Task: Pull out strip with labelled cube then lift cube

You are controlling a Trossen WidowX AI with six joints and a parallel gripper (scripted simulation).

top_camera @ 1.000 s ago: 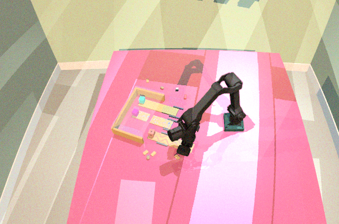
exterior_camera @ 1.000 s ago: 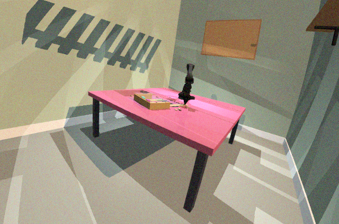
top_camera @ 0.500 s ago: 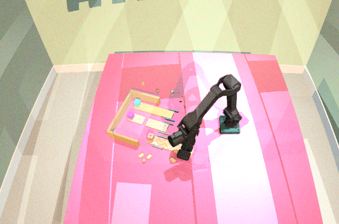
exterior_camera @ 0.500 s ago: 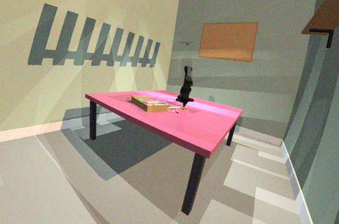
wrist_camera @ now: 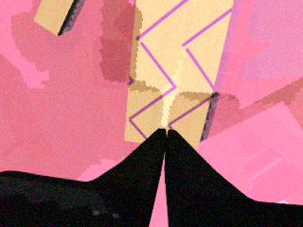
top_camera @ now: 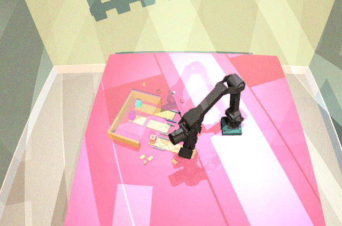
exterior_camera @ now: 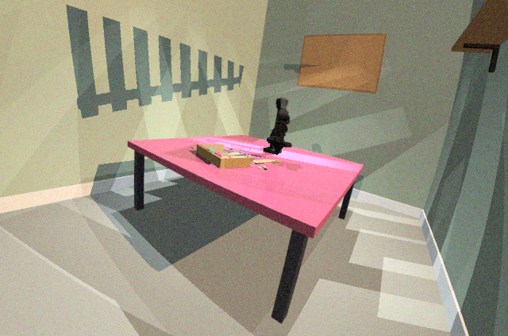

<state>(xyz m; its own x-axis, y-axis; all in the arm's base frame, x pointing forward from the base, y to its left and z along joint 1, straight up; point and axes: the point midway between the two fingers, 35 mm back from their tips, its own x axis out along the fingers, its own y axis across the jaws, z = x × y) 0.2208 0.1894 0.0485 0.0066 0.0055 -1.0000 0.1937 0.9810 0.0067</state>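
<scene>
The zigzag strip lies 10 cm ahead of my gripper tip, 4 cm below it and 2 cm to the right of it. From my gripper tip the other things lie so: labelled cube (20 cm ahead, 5 cm to the right, 2 cm below).
</scene>
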